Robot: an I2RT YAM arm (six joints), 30 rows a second.
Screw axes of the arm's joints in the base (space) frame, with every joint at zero. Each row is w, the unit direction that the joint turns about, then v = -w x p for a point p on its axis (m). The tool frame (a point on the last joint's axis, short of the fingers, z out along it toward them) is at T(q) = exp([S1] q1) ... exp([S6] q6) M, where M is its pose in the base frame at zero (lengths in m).
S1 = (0, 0, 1, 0.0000, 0.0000, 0.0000)
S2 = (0, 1, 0, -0.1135, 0.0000, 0.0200)
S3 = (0, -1, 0, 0.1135, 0.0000, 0.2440)
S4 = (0, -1, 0, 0.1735, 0.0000, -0.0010)
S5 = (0, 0, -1, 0.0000, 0.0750, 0.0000)
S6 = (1, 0, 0, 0.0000, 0.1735, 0.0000)
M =
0 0 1 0.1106
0 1 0 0.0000
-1 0 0 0.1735
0 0 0 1
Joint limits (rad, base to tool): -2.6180..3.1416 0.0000..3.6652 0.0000..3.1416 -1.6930..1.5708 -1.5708..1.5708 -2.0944..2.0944
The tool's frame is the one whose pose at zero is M.
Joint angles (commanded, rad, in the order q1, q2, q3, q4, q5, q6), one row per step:
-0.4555, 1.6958, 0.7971, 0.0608, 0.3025, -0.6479
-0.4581, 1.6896, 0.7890, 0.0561, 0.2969, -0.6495
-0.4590, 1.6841, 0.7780, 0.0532, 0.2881, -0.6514
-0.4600, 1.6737, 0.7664, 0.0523, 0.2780, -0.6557
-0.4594, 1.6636, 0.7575, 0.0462, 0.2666, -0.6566
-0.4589, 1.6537, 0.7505, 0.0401, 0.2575, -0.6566
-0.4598, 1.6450, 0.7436, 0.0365, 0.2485, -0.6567
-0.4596, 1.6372, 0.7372, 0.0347, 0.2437, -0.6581
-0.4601, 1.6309, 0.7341, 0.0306, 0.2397, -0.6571
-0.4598, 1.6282, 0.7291, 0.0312, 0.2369, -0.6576
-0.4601, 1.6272, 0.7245, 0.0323, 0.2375, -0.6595
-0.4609, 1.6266, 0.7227, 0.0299, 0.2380, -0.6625
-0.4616, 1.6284, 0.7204, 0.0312, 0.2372, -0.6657
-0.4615, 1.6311, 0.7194, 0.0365, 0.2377, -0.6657
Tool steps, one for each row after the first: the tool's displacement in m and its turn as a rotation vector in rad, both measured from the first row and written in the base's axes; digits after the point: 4 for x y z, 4 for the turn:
-0.0025, 0.0005, -0.0007, 0.0060, 0.0050, 0.0023
-0.0051, 0.0018, -0.0023, 0.0147, 0.0106, 0.0086
-0.0078, 0.0032, -0.0025, 0.0206, 0.0114, 0.0173
-0.0100, 0.0049, -0.0024, 0.0300, 0.0125, 0.0261
-0.0119, 0.0064, -0.0019, 0.0376, 0.0123, 0.0326
-0.0138, 0.0074, -0.0015, 0.0444, 0.0109, 0.0377
-0.0154, 0.0084, -0.0012, 0.0472, 0.0104, 0.0420
-0.0165, 0.0089, -0.0005, 0.0508, 0.0093, 0.0434
-0.0175, 0.0096, -0.0011, 0.0532, 0.0101, 0.0459
-0.0184, 0.0100, -0.0019, 0.0531, 0.0135, 0.0465
-0.0191, 0.0100, -0.0024, 0.0531, 0.0184, 0.0475
-0.0196, 0.0100, -0.0035, 0.0535, 0.0222, 0.0496
-0.0193, 0.0099, -0.0041, 0.0524, 0.0210, 0.0494

